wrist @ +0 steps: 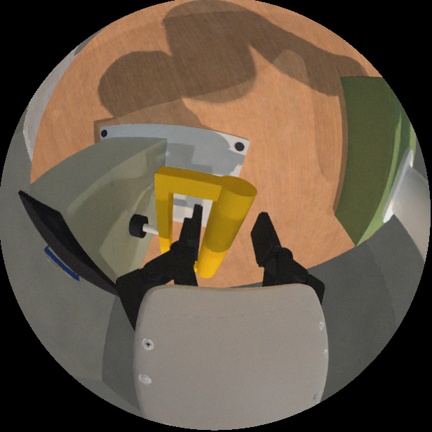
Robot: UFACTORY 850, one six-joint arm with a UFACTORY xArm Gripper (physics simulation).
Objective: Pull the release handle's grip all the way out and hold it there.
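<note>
The release handle (pixel 189 187) is a yellow loop left of centre, with a thick round grip (pixel 227 222) along its right side. A thin pale rod (pixel 150 229) runs from the loop to a black collar (pixel 138 226) on the side of a grey-green housing (pixel 85 180). My gripper (pixel 228 219) is open. Its left finger shows over the loop's opening, beside the grip's left side. Its right finger stands off to the right of the grip, with a gap. The grip lies between the two fingers in this view, not clamped. The near end of the loop is partly hidden by the left finger.
A grey plate (pixel 187 136) with dark bolts lies on the wooden table top (pixel 295 165) behind the handle. A green block (pixel 367 145) with a white cylinder (pixel 412 200) stands at the right. The housing has a black face (pixel 65 235) at the left. Shadows fall across the table's far part.
</note>
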